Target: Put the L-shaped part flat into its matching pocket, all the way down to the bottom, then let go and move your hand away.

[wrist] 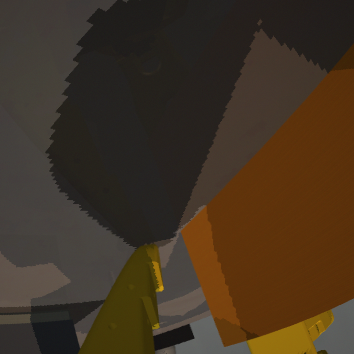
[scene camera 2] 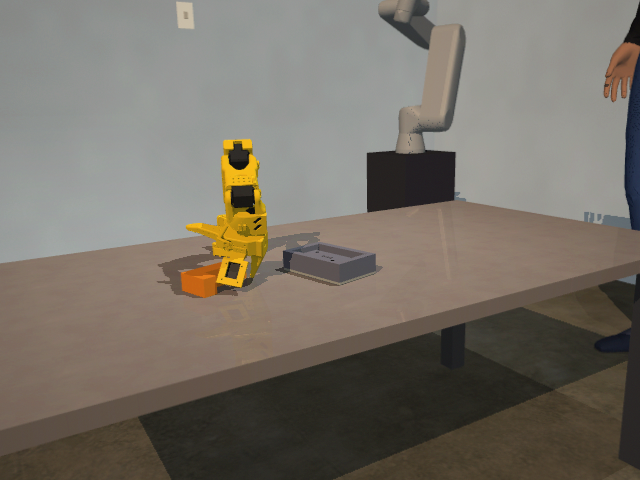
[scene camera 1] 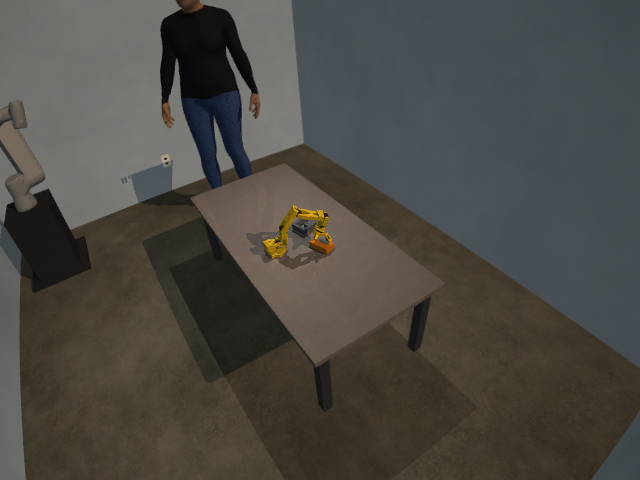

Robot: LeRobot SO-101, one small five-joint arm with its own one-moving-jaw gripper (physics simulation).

Labels:
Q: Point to an orange L-shaped part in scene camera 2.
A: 202,281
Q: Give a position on an orange L-shaped part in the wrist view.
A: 265,249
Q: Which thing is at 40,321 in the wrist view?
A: A grey pocket tray.

